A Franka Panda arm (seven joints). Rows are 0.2 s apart.
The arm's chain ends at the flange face. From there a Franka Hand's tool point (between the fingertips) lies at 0.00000 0.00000 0.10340 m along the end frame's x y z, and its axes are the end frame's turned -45 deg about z.
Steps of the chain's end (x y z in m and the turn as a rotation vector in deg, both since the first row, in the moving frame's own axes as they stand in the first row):
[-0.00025 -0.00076 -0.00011 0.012 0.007 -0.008]
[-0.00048 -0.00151 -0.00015 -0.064 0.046 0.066]
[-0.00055 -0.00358 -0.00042 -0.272 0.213 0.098]
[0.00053 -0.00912 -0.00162 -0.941 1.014 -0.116]
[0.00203 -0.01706 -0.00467 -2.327 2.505 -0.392]
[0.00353 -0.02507 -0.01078 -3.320 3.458 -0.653]
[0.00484 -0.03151 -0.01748 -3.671 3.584 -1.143]
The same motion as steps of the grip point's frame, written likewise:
[0.00038 -0.00072 -0.00011 0.004 0.013 -0.008]
[0.00071 -0.00127 -0.00015 -0.078 -0.013 0.066]
[0.00207 -0.00230 -0.00042 -0.343 -0.042 0.098]
[0.00692 -0.00358 -0.00165 -1.382 0.052 -0.116]
[0.01375 -0.00447 -0.00485 -3.417 0.126 -0.392]
[0.02045 -0.00659 -0.01114 -4.793 0.098 -0.653]
[0.02568 -0.00961 -0.01789 -5.130 -0.062 -1.143]

